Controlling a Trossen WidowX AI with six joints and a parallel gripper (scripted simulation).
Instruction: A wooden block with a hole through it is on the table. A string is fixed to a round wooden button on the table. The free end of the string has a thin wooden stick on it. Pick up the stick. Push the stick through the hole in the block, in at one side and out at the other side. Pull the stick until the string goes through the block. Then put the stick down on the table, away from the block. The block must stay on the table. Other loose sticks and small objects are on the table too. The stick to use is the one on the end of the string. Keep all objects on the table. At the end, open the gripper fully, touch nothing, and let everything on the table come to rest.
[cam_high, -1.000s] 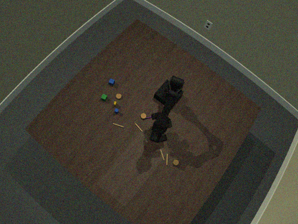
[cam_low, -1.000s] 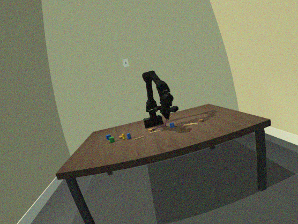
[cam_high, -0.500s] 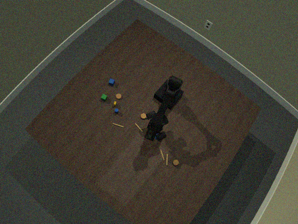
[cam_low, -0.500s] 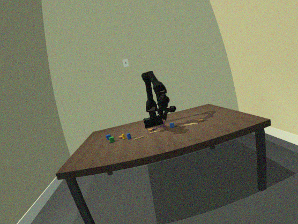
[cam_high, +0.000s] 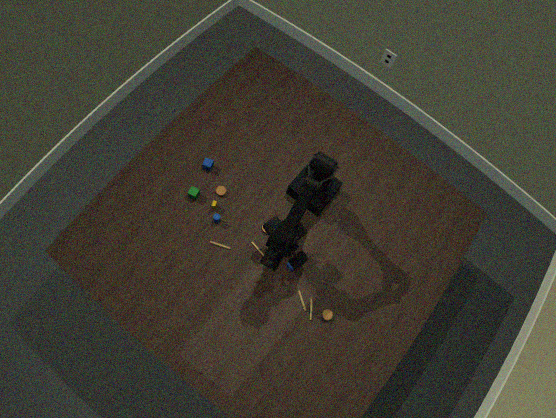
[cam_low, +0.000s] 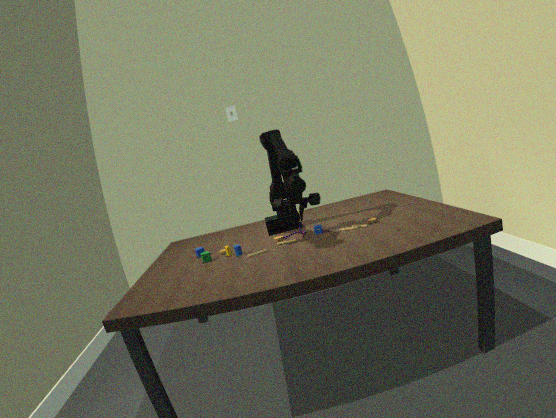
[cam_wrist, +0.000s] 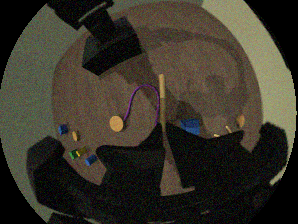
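The round wooden button lies 10 cm to the right of my gripper tip, 5 cm below it and 2 cm behind it. From my gripper tip the other things lie so: green cube: 40 cm to the right, 6 cm ahead, 4 cm below; yellow block: 31 cm to the right, 4 cm below, 4 cm ahead; thin stick: 1 cm behind, 1 cm above.
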